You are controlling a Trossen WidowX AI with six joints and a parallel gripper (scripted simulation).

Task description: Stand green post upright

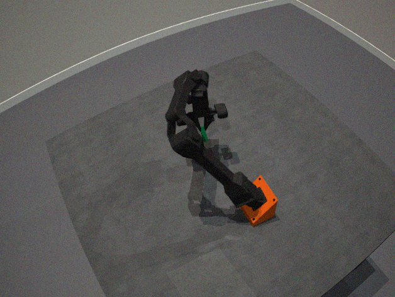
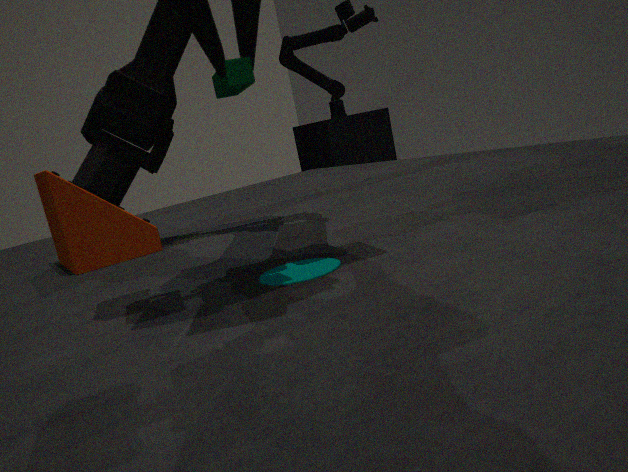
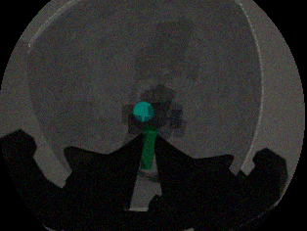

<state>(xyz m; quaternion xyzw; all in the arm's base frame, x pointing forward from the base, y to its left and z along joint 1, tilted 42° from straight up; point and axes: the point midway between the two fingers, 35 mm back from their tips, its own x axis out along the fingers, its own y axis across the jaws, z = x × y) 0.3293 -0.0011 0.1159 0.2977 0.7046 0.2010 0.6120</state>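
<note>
Now: the cyan circle 14 cm below my gripper tip and 1 cm to the left of it. Round my gripper tip: green post: 2 cm behind.
</note>
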